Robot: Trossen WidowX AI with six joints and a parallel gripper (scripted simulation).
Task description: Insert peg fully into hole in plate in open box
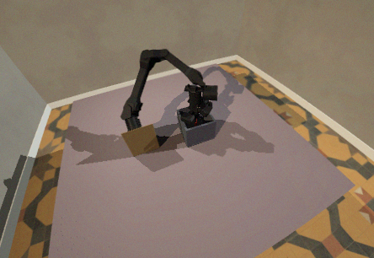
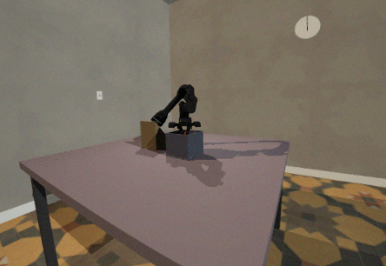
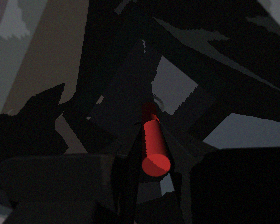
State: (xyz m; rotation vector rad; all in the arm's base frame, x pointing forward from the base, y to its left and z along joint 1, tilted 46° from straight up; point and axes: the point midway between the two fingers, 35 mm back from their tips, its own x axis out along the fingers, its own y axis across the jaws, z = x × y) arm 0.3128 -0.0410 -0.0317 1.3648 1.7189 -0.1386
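Now: hand 8 cm above the dark plate. Also, from my hand: red peg: 3 cm below.
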